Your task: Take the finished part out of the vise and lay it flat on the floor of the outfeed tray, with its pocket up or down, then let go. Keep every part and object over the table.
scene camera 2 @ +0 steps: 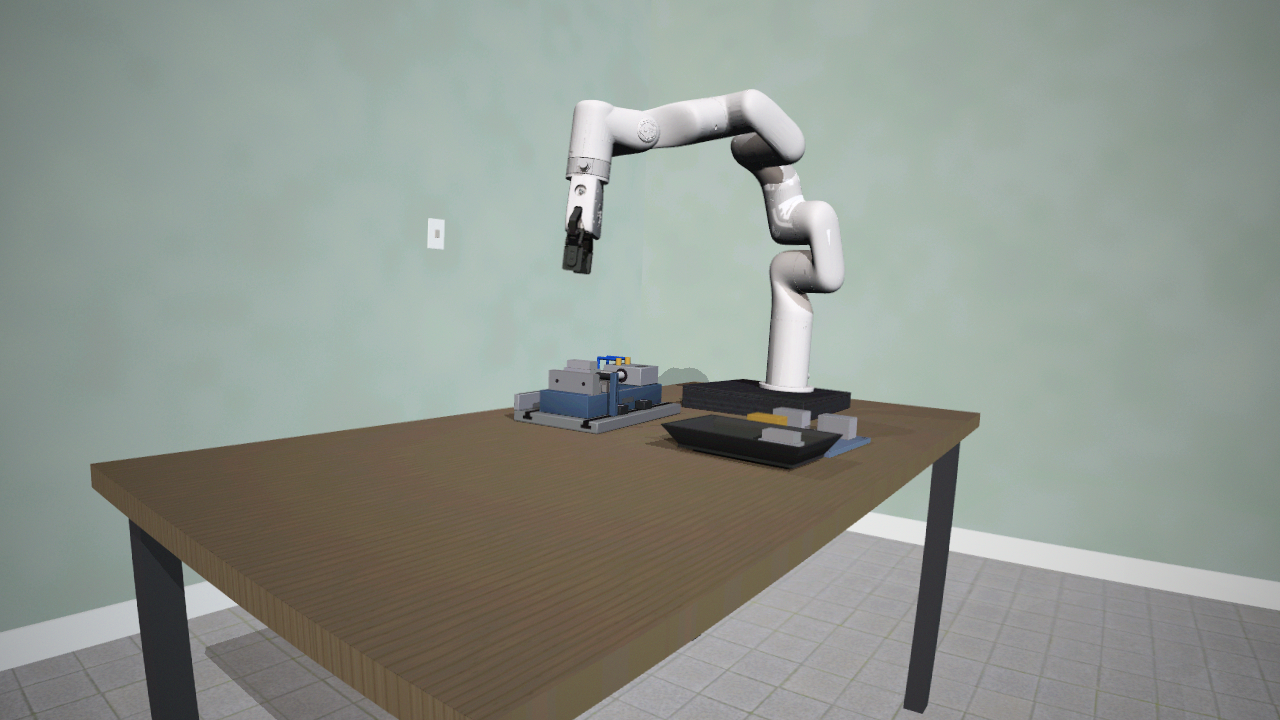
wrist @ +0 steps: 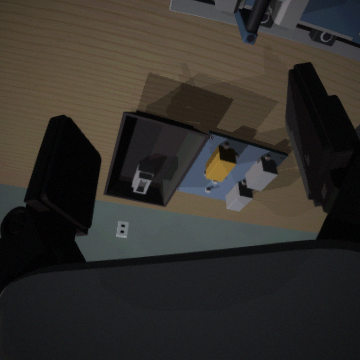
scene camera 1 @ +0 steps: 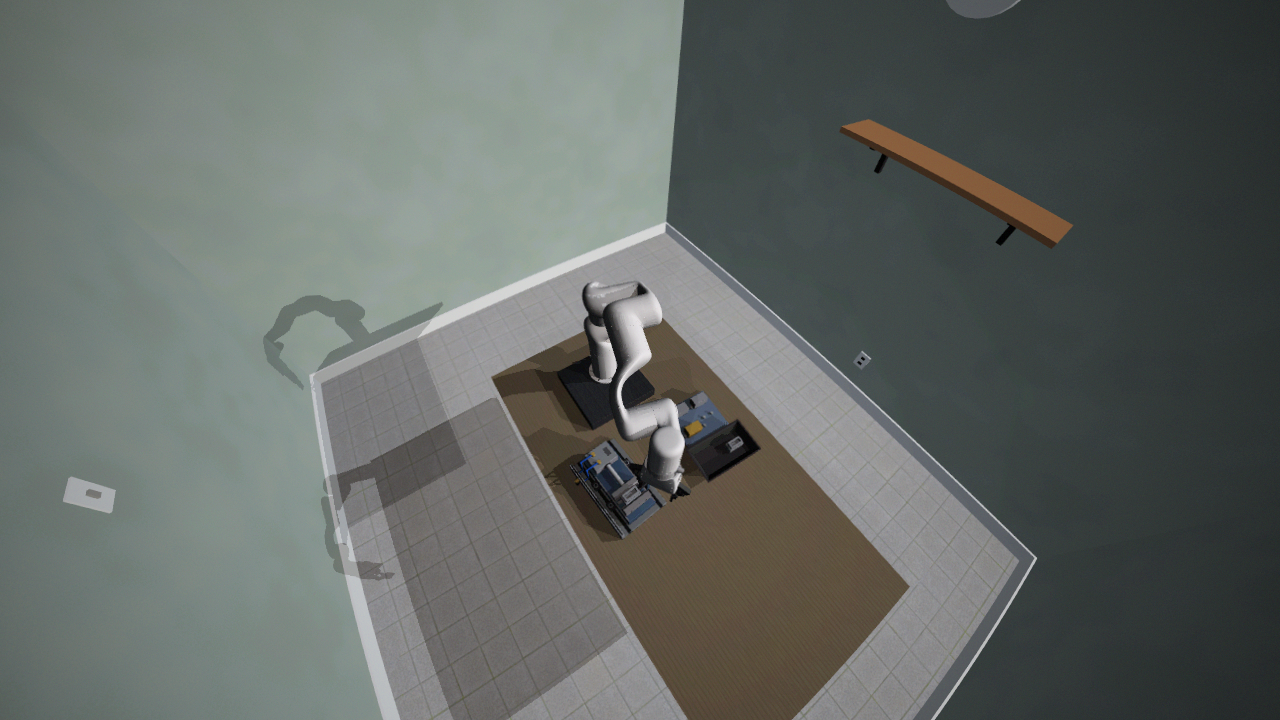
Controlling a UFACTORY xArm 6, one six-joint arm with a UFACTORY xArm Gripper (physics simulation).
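Frame: origin at the arm's base, x right, y ahead, z up, level; millimetres.
Where they show: gripper, between the fingertips: [scene camera 2: 576,272] [wrist: 179,115] [scene camera 1: 657,490]; arm's base, origin of its link: [scene camera 2: 786,388] [scene camera 1: 604,371].
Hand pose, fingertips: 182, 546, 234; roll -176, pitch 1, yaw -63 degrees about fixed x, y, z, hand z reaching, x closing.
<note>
Each offset is from my fingertips to the top centre of the thing, as dx, dy, dz. "spot": to the spot under its first point.
The vise @(+41, -143, -176) [scene camera 1: 640,509] [scene camera 2: 586,401], blue and grey on a grey base, stands on the table. A light grey part @(+37, -72, -160) [scene camera 1: 631,493] [scene camera 2: 581,364] sits in its jaws, its top above the front jaw. Part of the vise also shows at the top right of the wrist view. The outfeed tray [scene camera 1: 713,462] [scene camera 2: 725,435] [wrist: 150,145] is black and shallow. A grey pocketed part @(-385, -7, -228) [scene camera 1: 733,443] [scene camera 2: 781,436] [wrist: 142,182] lies inside it near one end. My gripper [scene camera 1: 664,491] [scene camera 2: 578,266] [wrist: 179,115] is open and empty, high above the table beside the vise, pointing down.
A blue plate @(-353, -179, -267) [scene camera 1: 712,419] [scene camera 2: 850,445] [wrist: 192,184] adjoins the tray. It carries a yellow block @(-304, -144, -231) [scene camera 1: 693,428] [scene camera 2: 767,418] [wrist: 220,165] and two grey blocks @(-315, -234, -231) [wrist: 261,175] @(-404, -224, -231) [wrist: 239,196]. The black arm base [scene camera 1: 595,400] [scene camera 2: 720,396] stands behind the vise and tray. A handle @(spot: -30, -69, -181) [wrist: 245,30] sticks out from the vise.
</note>
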